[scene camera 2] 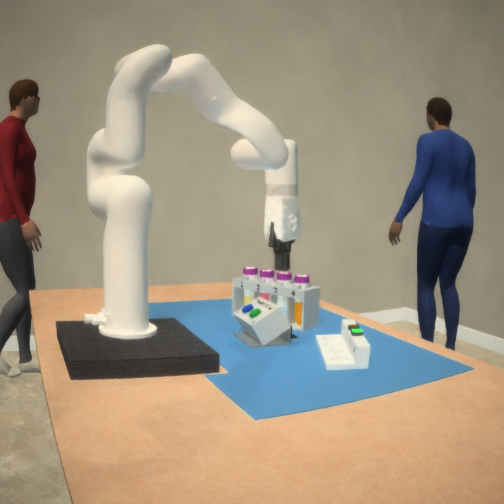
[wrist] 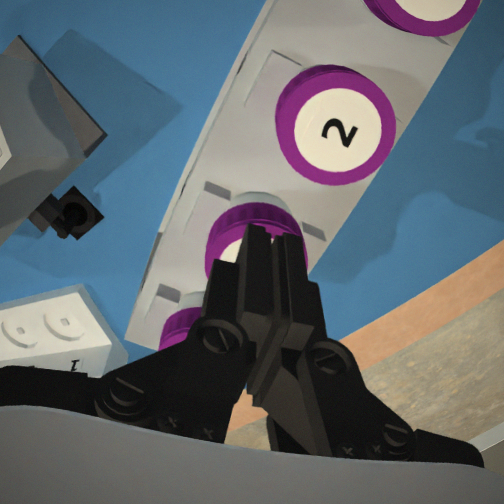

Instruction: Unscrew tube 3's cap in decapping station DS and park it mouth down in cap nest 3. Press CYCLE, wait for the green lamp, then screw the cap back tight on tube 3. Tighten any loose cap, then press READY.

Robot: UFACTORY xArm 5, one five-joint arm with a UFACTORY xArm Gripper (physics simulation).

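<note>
The decapping station [scene camera 2: 276, 297] holds several tubes with purple caps in a row. Tube 3's cap [scene camera 2: 284, 275] is on its tube. In the wrist view it [wrist: 250, 232] lies right under my fingertips, partly hidden. My gripper [scene camera 2: 282, 264] hangs straight above this cap, just over or touching it. In the wrist view the gripper's [wrist: 270, 240] fingers are pressed together with nothing between them. Cap 2 [wrist: 336, 125] sits beyond it. Another cap [wrist: 179, 326] is half hidden behind my fingers. The white cap nest block [scene camera 2: 342, 348] stands right of the station, with empty round nests [wrist: 42, 327].
A slanted control box [scene camera 2: 261, 320] with a blue button [scene camera 2: 247, 308] and a green button [scene camera 2: 255, 313] stands in front of the station. A green light [scene camera 2: 356, 330] shows on the nest block. A person in red [scene camera 2: 17, 200] stands left, one in blue [scene camera 2: 442, 215] right.
</note>
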